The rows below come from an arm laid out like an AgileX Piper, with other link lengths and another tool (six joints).
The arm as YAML. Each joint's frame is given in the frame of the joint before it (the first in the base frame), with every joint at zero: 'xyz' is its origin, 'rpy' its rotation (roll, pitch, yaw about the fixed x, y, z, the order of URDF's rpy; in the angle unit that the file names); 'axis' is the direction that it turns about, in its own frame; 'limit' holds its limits. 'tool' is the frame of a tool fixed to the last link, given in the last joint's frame.
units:
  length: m
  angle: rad
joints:
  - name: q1
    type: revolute
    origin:
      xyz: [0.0, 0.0, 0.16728]
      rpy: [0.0, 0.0, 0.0]
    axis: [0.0, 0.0, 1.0]
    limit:
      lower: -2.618
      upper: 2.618
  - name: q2
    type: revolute
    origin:
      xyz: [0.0, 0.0, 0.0]
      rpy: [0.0, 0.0, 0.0]
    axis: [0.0, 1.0, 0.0]
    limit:
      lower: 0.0
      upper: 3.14
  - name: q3
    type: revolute
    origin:
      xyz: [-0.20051, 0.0, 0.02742]
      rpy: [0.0, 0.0, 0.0]
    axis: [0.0, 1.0, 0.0]
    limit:
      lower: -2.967
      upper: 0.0
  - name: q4
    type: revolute
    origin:
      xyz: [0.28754, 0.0, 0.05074]
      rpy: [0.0, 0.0, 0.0]
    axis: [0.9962, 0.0, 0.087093]
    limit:
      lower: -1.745
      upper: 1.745
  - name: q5
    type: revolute
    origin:
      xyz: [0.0, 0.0, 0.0]
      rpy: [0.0, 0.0, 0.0]
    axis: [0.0, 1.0, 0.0]
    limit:
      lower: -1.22
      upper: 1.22
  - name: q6
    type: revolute
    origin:
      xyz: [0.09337, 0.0, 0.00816]
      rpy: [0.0, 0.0, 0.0]
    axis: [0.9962, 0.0, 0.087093]
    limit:
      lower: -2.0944
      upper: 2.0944
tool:
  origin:
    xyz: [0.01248, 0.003, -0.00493]
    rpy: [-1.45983, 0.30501, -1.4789]
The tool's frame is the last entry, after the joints.
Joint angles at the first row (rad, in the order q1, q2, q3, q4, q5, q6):
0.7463, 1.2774, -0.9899, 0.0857, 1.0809, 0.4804
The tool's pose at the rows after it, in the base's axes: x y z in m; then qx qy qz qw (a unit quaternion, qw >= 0):
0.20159 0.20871 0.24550 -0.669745 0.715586 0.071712 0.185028
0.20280 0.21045 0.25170 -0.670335 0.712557 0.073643 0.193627
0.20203 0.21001 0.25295 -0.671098 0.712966 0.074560 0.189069
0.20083 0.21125 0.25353 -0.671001 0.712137 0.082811 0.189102
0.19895 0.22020 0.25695 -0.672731 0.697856 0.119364 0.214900
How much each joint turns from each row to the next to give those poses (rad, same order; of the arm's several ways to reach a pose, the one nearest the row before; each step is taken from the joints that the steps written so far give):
0.0000, 0.0000, -0.0394, 0.0301, 0.0031, -0.0131
0.0000, 0.0000, -0.0192, 0.0050, 0.0019, -0.0053
0.0000, 0.0001, -0.0052, 0.0012, 0.0145, 0.0000
0.0000, -0.0001, -0.0009, 0.0185, 0.0016, -0.0068
0.0001, 0.0000, 0.0000, 0.0913, -0.0468, -0.0565

